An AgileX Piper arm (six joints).
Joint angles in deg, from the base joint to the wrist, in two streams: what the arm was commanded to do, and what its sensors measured. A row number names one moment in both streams.
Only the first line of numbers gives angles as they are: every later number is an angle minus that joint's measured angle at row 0.
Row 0, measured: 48.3, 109.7, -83.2, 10.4, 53.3, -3.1
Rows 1 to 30, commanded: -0.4, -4.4, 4.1, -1.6, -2.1, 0.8; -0.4, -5.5, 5.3, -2.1, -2.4, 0.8; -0.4, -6.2, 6.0, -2.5, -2.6, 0.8; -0.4, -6.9, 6.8, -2.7, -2.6, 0.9; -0.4, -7.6, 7.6, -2.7, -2.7, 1.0; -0.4, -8.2, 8.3, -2.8, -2.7, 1.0; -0.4, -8.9, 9.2, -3.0, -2.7, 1.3; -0.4, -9.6, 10.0, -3.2, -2.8, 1.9; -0.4, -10.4, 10.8, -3.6, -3.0, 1.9; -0.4, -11.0, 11.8, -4.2, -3.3, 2.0; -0.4, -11.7, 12.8, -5.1, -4.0, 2.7; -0.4, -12.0, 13.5, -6.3, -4.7, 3.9; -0.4, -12.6, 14.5, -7.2, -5.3, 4.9; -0.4, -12.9, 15.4, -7.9, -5.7, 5.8; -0.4, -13.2, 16.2, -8.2, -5.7, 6.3; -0.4, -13.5, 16.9, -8.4, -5.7, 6.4; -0.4, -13.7, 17.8, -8.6, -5.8, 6.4; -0.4, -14.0, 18.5, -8.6, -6.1, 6.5; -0.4, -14.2, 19.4, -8.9, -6.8, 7.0; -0.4, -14.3, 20.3, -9.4, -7.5, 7.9; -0.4, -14.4, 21.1, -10.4, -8.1, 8.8; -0.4, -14.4, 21.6, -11.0, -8.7, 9.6; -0.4, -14.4, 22.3, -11.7, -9.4, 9.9; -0.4, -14.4, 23.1, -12.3, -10.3, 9.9; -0.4, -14.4, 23.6, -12.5, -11.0, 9.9; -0.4, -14.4, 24.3, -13.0, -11.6, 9.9; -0.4, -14.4, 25.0, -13.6, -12.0, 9.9; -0.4, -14.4, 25.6, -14.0, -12.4, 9.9; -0.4, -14.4, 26.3, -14.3, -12.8, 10.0; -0.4, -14.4, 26.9, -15.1, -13.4, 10.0
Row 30, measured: 0.0, -13.8, 24.6, -12.6, -11.2, 9.6
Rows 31 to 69, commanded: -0.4, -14.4, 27.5, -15.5, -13.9, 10.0; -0.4, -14.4, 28.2, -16.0, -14.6, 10.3; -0.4, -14.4, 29.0, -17.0, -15.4, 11.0; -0.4, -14.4, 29.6, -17.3, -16.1, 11.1; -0.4, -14.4, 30.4, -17.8, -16.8, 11.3; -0.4, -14.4, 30.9, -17.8, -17.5, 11.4; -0.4, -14.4, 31.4, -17.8, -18.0, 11.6; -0.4, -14.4, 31.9, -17.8, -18.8, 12.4; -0.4, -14.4, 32.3, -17.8, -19.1, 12.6; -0.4, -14.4, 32.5, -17.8, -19.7, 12.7; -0.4, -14.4, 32.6, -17.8, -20.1, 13.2; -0.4, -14.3, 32.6, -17.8, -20.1, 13.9; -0.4, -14.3, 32.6, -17.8, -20.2, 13.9; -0.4, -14.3, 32.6, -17.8, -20.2, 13.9; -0.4, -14.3, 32.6, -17.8, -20.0, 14.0; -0.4, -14.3, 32.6, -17.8, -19.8, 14.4; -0.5, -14.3, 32.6, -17.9, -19.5, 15.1; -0.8, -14.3, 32.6, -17.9, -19.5, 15.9; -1.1, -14.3, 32.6, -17.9, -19.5, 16.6; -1.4, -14.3, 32.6, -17.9, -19.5, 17.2; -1.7, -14.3, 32.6, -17.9, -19.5, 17.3; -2.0, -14.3, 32.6, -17.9, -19.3, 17.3; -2.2, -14.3, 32.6, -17.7, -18.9, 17.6; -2.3, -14.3, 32.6, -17.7, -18.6, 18.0; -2.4, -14.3, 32.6, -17.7, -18.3, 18.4; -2.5, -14.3, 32.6, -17.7, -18.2, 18.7; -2.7, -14.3, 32.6, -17.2, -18.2, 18.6; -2.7, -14.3, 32.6, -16.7, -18.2, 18.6; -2.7, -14.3, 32.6, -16.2, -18.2, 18.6; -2.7, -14.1, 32.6, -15.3, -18.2, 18.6; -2.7, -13.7, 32.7, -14.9, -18.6, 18.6; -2.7, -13.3, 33.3, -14.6, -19.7, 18.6; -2.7, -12.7, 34.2, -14.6, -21.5, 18.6; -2.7, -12.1, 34.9, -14.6, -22.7, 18.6; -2.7, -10.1, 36.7, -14.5, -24.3, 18.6; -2.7, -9.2, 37.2, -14.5, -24.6, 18.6; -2.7, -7.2, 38.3, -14.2, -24.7, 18.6; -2.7, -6.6, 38.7, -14.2, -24.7, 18.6; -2.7, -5.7, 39.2, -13.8, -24.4, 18.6
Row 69, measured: -2.0, -11.2, 35.9, -14.7, -24.6, 18.5
